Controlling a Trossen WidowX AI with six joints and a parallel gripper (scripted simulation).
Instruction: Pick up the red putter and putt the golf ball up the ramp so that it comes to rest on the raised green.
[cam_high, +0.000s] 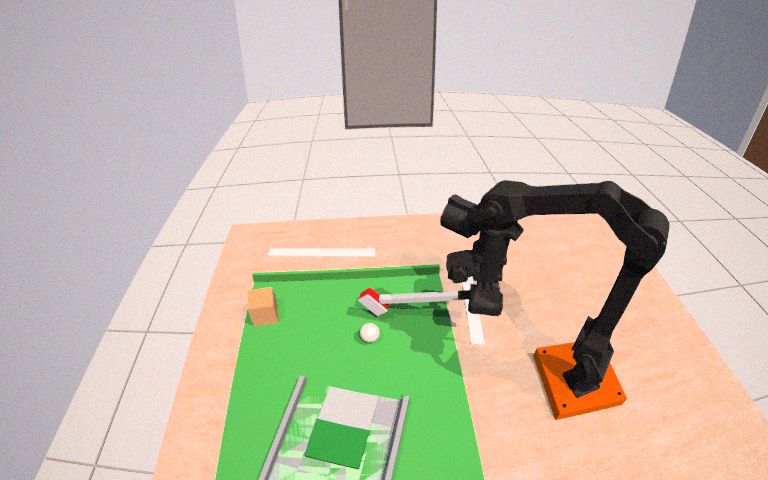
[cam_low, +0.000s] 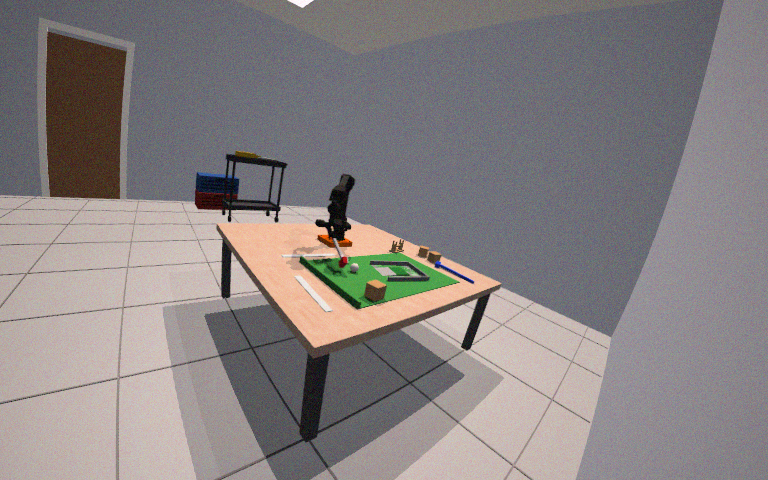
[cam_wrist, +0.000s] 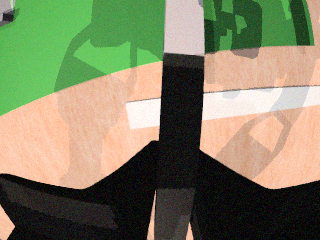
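My gripper tip is 11 cm short of the red putter and 5 cm to the left of it. From my gripper tip the other things lie so: white golf ball (23 cm ahead, 4 cm to the right, 7 cm below); green mat (31 cm ahead, 10 cm to the left, 9 cm below); tan stand (11 cm ahead, 52 cm to the left, 5 cm below).
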